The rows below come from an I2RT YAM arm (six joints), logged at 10 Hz.
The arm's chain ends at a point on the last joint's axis. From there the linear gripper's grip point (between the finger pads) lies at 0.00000 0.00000 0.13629 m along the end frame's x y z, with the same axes.
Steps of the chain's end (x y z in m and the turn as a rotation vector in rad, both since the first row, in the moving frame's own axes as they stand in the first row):
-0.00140 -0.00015 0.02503 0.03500 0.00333 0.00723
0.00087 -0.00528 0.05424 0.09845 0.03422 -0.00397
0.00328 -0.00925 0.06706 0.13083 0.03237 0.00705
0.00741 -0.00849 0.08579 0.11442 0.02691 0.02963
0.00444 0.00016 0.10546 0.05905 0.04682 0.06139
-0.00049 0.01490 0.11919 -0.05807 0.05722 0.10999
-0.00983 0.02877 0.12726 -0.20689 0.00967 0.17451
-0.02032 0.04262 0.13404 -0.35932 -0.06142 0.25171
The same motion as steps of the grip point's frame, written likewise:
-0.00093 -0.00492 0.02495 0.03500 0.00333 0.00723
0.00550 -0.01868 0.05350 0.09845 0.03422 -0.00397
0.00774 -0.02701 0.06582 0.13083 0.03237 0.00705
0.01130 -0.02399 0.08485 0.11442 0.02691 0.02963
0.01106 -0.00768 0.10507 0.05905 0.04682 0.06139
0.00685 0.02322 0.11874 -0.05807 0.05722 0.10999
-0.01097 0.05674 0.12435 -0.20689 0.00967 0.17451
-0.03448 0.08897 0.12513 -0.35932 -0.06142 0.25171

